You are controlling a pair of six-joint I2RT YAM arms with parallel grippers.
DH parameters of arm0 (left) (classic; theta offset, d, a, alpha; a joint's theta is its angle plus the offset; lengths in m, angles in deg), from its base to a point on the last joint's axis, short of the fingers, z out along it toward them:
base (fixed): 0 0 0 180
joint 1: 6.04 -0.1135 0.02 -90
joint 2: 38.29 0 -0.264 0
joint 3: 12.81 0 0.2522 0
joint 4: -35.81 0 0.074 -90
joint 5: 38.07 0 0 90
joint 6: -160.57 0.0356 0 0
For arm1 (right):
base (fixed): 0 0 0 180
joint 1: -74.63 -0.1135 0.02 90
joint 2: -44.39 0 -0.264 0
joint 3: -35.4 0 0.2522 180
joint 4: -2.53 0 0.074 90
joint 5: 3.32 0 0 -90
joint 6: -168.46 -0.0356 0 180
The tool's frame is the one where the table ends.
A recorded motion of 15 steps. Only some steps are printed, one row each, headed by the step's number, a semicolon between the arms.
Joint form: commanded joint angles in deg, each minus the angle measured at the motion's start. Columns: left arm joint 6, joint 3, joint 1, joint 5, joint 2, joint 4; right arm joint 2, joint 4, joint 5, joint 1, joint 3, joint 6.
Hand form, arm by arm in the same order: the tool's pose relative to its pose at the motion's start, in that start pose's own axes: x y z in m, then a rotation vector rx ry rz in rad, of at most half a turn. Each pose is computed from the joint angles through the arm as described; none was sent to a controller.
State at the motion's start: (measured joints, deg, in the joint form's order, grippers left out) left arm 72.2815 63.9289 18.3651 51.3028 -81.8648 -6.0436; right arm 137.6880 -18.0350 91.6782 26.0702 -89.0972 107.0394
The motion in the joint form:
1: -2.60 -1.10 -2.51 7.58 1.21 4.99; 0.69 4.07 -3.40 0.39 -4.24 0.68
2: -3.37 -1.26 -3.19 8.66 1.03 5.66; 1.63 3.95 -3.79 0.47 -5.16 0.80
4: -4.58 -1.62 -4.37 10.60 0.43 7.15; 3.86 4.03 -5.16 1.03 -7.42 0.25
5: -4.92 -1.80 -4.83 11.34 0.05 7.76; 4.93 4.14 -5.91 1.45 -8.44 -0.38
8: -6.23 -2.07 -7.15 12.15 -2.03 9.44; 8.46 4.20 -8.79 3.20 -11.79 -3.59
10: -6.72 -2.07 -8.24 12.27 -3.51 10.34; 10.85 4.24 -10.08 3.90 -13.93 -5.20
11: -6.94 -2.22 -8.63 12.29 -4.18 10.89; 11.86 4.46 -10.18 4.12 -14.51 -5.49
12: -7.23 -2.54 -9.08 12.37 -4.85 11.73; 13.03 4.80 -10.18 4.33 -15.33 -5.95
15: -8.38 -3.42 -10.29 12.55 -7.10 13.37; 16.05 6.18 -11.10 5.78 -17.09 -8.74
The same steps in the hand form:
1: -0.0051 0.0111 -0.0046 -0.1764 -0.0875 -0.0548; -0.0245 -0.0140 -0.0037 0.0182 -0.1418 -0.0059
2: -0.0052 0.0136 -0.0035 -0.2065 -0.0943 -0.0705; -0.0232 -0.0132 0.0006 0.0124 -0.1423 -0.0089
4: -0.0051 0.0181 0.0001 -0.2598 -0.1059 -0.0955; -0.0200 -0.0137 0.0105 0.0001 -0.1511 -0.0032
5: -0.0046 0.0200 0.0024 -0.2804 -0.1077 -0.1028; -0.0177 -0.0146 0.0154 -0.0055 -0.1549 0.0051
8: -0.0027 0.0282 0.0134 -0.3339 -0.1001 -0.1296; -0.0075 -0.0193 0.0314 -0.0291 -0.1621 0.0500
10: -0.0016 0.0325 0.0209 -0.3548 -0.0917 -0.1398; -0.0007 -0.0199 0.0421 -0.0427 -0.1629 0.0736
11: -0.0004 0.0343 0.0247 -0.3619 -0.0878 -0.1442; 0.0036 -0.0192 0.0471 -0.0429 -0.1586 0.0778
12: 0.0012 0.0363 0.0288 -0.3710 -0.0863 -0.1500; 0.0077 -0.0186 0.0526 -0.0404 -0.1567 0.0849
15: 0.0080 0.0425 0.0421 -0.3952 -0.0646 -0.1719; 0.0225 -0.0221 0.0669 -0.0357 -0.1539 0.1262

